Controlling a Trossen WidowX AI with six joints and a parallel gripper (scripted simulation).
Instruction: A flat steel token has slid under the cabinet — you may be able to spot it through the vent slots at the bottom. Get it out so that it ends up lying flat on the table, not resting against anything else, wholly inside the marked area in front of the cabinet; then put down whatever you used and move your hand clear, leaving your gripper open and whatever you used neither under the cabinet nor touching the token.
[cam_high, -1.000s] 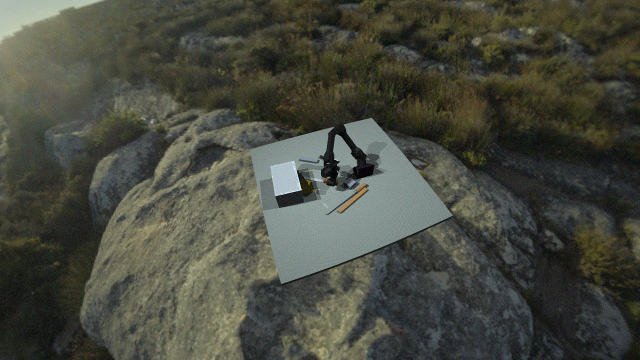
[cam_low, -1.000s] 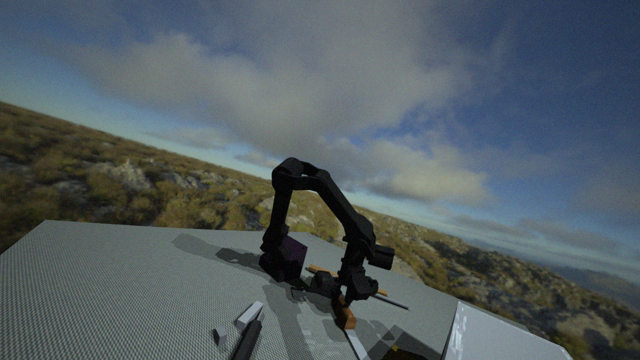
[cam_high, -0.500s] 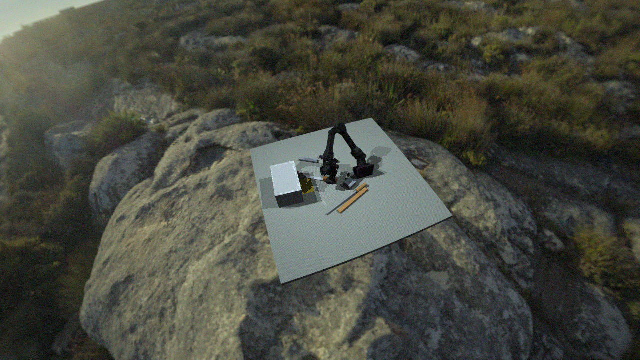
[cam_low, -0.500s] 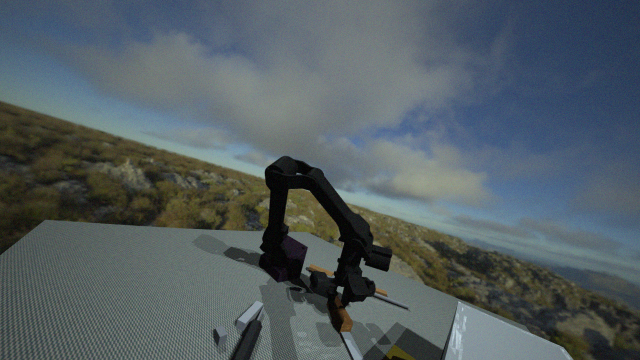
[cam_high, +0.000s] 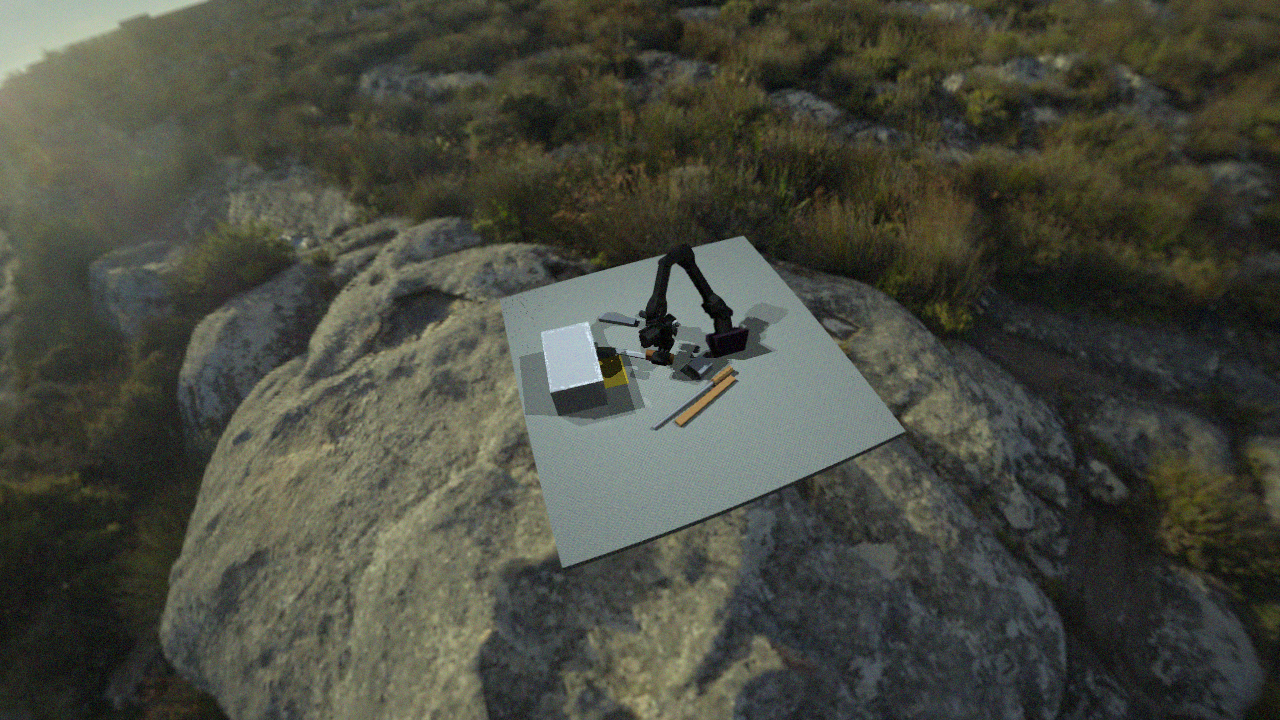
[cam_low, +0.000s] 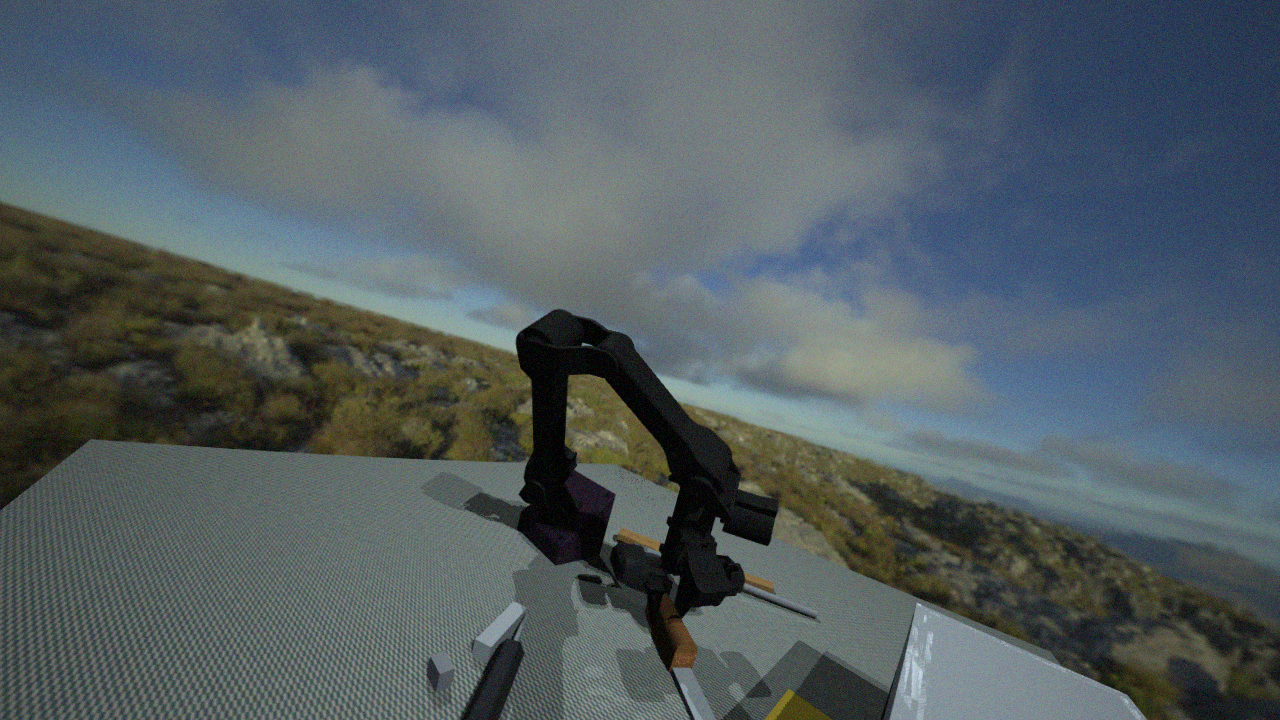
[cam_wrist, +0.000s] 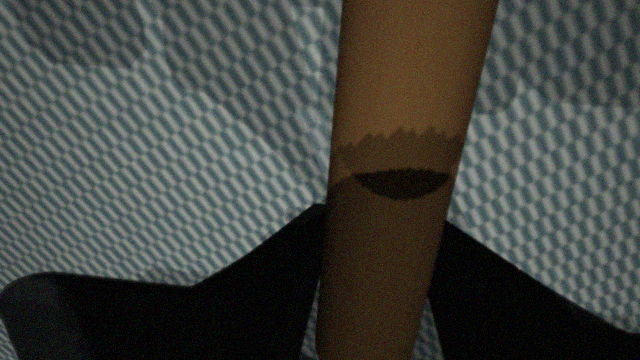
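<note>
My gripper tip is now 110 mm past the grey bar and 190 mm to the left of it. The rest, counted from my gripper tip: grey block: 100 mm behind, 100 mm to the left, 10 mm above; then small grey cube: 90 mm behind, 270 mm to the right; then wooden stick: 60 mm behind, 240 mm to the left.
</note>
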